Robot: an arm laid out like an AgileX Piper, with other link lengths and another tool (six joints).
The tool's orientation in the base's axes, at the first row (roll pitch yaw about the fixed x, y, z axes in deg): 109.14 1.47 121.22
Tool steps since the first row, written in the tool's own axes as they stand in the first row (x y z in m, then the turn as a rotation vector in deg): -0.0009 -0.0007 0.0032 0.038 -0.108 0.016; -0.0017 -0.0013 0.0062 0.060 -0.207 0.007; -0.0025 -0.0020 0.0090 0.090 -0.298 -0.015; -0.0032 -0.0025 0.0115 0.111 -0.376 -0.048; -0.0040 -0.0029 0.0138 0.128 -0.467 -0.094; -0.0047 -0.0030 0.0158 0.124 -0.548 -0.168; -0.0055 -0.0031 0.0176 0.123 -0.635 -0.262; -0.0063 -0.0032 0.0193 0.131 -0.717 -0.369; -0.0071 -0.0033 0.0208 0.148 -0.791 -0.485
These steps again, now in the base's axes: 0.0029 0.0006 -0.0017 -0.036 0.020 -0.108; 0.0056 0.0013 -0.0032 -0.081 0.015 -0.199; 0.0081 0.0018 -0.0048 -0.139 0.013 -0.279; 0.0103 0.0023 -0.0060 -0.197 0.000 -0.342; 0.0125 0.0027 -0.0072 -0.268 -0.025 -0.414; 0.0145 0.0030 -0.0079 -0.347 -0.080 -0.466; 0.0163 0.0032 -0.0086 -0.447 -0.142 -0.517; 0.0181 0.0033 -0.0092 -0.560 -0.203 -0.560; 0.0197 0.0033 -0.0098 -0.682 -0.258 -0.592
